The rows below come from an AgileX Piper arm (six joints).
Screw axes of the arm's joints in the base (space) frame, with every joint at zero. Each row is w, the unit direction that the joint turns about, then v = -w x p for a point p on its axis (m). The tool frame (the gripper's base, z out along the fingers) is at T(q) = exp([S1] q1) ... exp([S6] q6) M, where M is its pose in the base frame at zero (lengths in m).
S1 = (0, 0, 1, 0, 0, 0)
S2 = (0, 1, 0, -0.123, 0, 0)
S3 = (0, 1, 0, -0.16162, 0, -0.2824)
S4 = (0.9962, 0, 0.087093, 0, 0.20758, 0)
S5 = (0, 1, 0, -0.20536, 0, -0.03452)
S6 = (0.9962, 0, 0.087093, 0, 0.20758, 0)
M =
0.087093 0 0.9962 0.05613
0 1 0 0
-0.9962 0 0.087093 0.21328
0 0 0 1
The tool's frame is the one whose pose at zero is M.
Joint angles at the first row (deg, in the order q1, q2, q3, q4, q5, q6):
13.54 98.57 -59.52 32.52 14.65 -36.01
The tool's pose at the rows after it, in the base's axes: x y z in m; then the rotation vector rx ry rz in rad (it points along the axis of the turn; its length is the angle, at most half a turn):
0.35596 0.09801 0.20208 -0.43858 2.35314 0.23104
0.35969 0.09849 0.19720 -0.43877 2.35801 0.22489
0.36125 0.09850 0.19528 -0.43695 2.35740 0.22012
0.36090 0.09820 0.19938 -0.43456 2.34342 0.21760
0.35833 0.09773 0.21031 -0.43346 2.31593 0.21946
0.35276 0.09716 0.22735 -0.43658 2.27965 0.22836
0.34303 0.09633 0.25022 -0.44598 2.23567 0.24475
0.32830 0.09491 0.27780 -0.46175 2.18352 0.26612
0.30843 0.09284 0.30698 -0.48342 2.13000 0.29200
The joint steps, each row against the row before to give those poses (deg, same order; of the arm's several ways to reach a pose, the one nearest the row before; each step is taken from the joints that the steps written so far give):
0.00 1.91 -1.01 0.00 -0.50 -0.31
0.00 1.18 -0.48 0.00 -0.48 -0.14
0.00 0.46 -0.14 0.00 -0.43 -0.05
0.00 -0.58 -0.03 0.01 -0.25 -0.04
0.00 -1.70 0.00 -0.01 0.17 -0.02
0.00 -2.78 0.00 -0.01 0.90 -0.02
0.00 -3.89 0.00 -0.03 1.80 -0.02
0.00 -4.95 0.00 -0.06 2.58 -0.01
0.00 -5.63 0.00 -0.11 3.36 0.12

